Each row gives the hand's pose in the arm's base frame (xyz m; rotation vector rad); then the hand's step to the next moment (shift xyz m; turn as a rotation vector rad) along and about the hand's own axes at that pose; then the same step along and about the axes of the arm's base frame.
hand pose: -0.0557 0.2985 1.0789 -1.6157 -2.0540 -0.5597
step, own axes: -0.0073 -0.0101 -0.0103 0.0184 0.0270 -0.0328
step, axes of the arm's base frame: -0.0073 -0.0140 0.0037 0.0261 0.0016 0.0382
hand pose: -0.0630 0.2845 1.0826 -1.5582 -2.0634 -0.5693
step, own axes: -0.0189 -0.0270 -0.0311 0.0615 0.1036 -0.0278
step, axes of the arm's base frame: -0.0176 -0.0399 0.0122 0.0895 0.0574 0.0632
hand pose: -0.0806 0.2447 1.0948 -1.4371 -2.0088 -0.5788
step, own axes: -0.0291 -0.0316 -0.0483 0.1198 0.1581 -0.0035
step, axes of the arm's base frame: -0.0127 -0.0616 0.0150 0.1220 0.1308 0.0858
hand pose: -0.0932 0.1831 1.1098 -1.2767 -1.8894 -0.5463
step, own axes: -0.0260 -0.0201 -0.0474 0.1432 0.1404 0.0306
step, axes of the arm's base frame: 0.0038 -0.0567 0.0096 0.0890 0.1613 0.0849
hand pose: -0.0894 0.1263 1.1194 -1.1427 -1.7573 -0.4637
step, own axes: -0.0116 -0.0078 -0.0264 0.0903 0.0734 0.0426
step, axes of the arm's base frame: 0.0080 -0.0285 0.0038 0.0313 0.1111 0.0452
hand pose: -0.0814 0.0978 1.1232 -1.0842 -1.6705 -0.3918
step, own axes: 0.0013 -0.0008 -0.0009 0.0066 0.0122 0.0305
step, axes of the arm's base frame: -0.0002 -0.0005 0.0017 -0.0083 0.0312 -0.0091
